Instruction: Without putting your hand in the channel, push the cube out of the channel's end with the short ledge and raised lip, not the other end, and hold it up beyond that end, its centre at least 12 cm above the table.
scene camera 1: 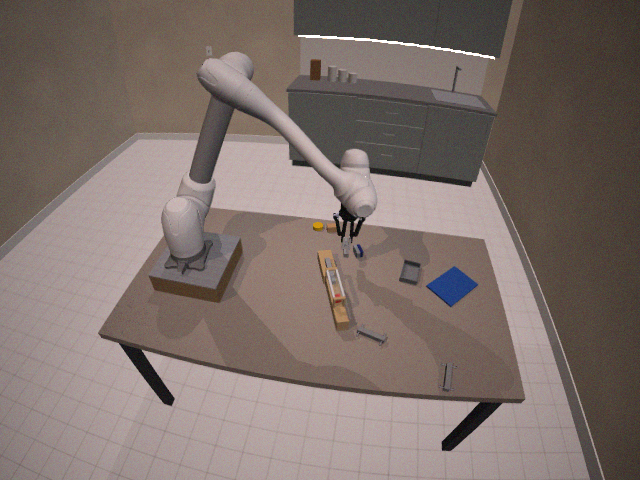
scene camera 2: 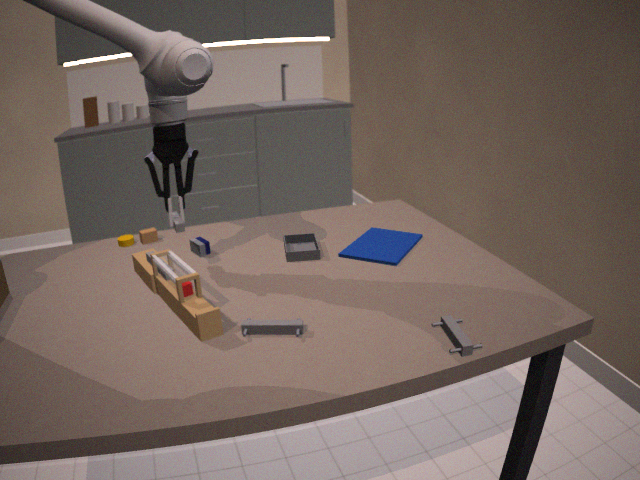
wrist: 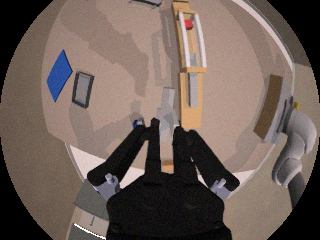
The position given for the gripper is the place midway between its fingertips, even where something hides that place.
Note:
In view: the gripper [scene camera 2: 176, 224], a grey tray [scene camera 2: 300, 247] and a blue mat [scene camera 2: 383, 246].
The blue mat shows as well in scene camera 1 [scene camera 1: 453, 285]. The gripper shows as well in the wrist view [wrist: 165, 114].

